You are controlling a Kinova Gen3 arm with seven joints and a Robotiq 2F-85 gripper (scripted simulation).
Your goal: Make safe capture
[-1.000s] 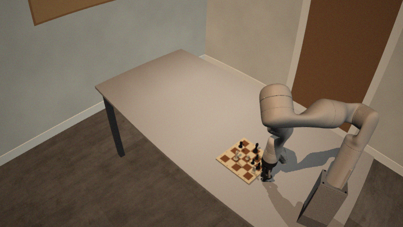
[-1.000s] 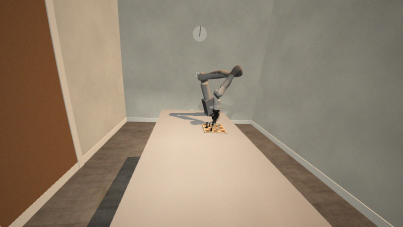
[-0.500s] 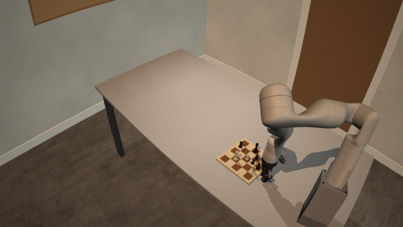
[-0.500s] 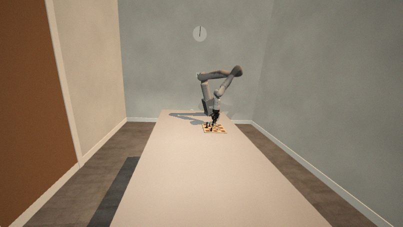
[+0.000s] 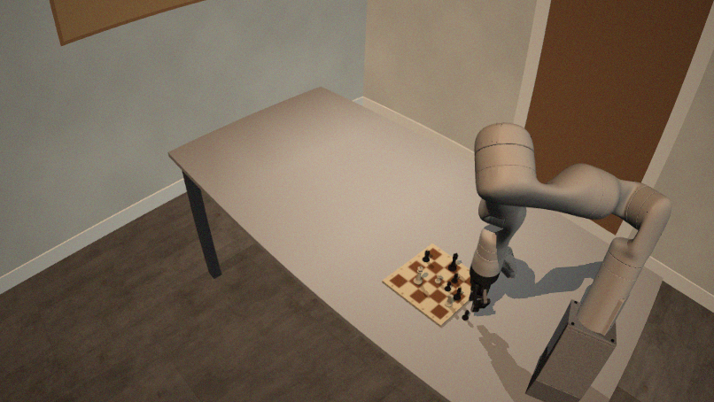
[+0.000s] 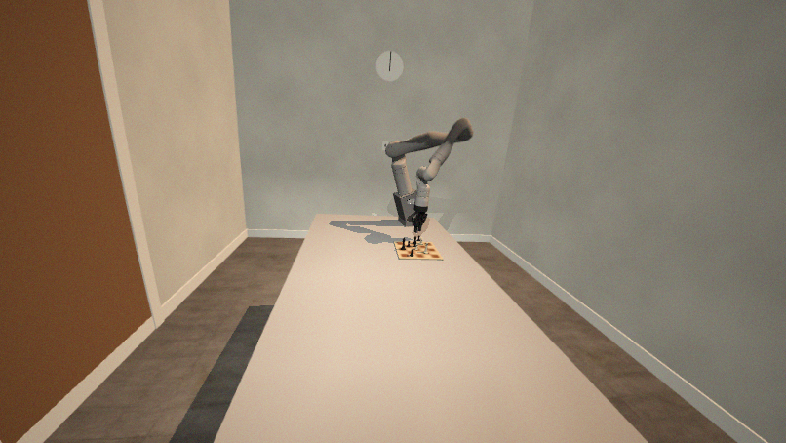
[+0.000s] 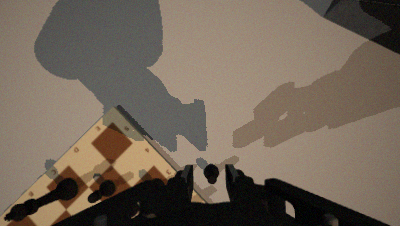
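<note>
Right now the white piece is 180 mm ahead of my hand, 30 mm to the left of it and 30 mm below it. Also, from my hand: small chessboard: 150 mm ahead, 20 mm to the right, 70 mm below; white pawn: 140 mm ahead, 20 mm to the right, 50 mm below; tall black piece: 150 mm ahead, 90 mm to the right, 30 mm below.
</note>
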